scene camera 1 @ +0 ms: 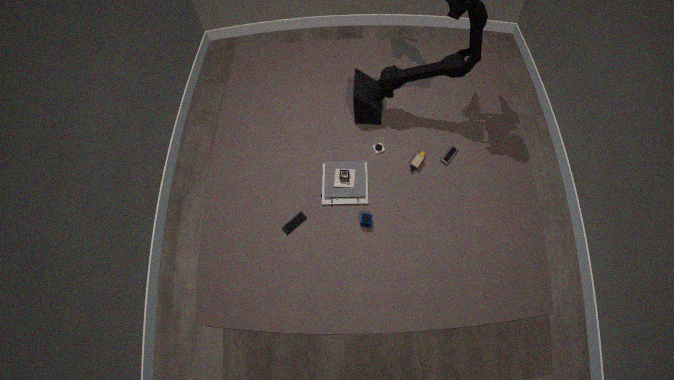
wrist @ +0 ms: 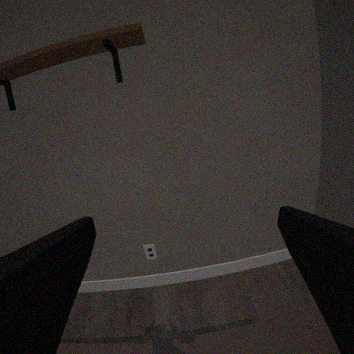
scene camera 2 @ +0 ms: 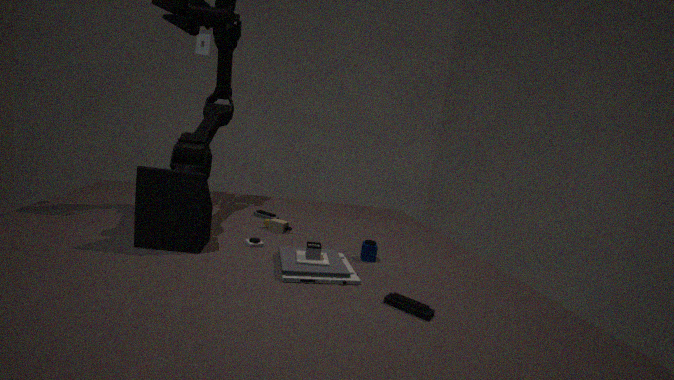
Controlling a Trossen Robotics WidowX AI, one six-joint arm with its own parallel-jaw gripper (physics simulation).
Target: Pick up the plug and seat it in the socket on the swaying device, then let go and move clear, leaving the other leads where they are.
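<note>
A cream block with a yellow end and a dark end, which looks like the plug (scene camera 1: 417, 161) (scene camera 2: 278, 226), lies on the floor right of the device in scene camera 1. The device has a grey top plate (scene camera 1: 359, 181) (scene camera 2: 291, 267) over a white base (scene camera 1: 345, 202) (scene camera 2: 320, 280). A small upright box-shaped socket (scene camera 1: 344, 174) (scene camera 2: 313, 251) with a dark rim stands on a white pad on the plate. My gripper (wrist: 186, 221) (scene camera 2: 159, 9) is open and empty, high above the floor and far from plug and socket. In the wrist view its fingers stand wide apart, facing a wall.
Around the device lie a blue block (scene camera 1: 366, 220) (scene camera 2: 369, 251), a black bar (scene camera 1: 294, 223) (scene camera 2: 409, 306), a small white piece with a black disc (scene camera 1: 379, 148) (scene camera 2: 254, 242) and a grey-and-black bar (scene camera 1: 449, 155) (scene camera 2: 265, 214). The wrist view shows a wooden wall shelf (wrist: 75, 50) and a wall outlet (wrist: 150, 252).
</note>
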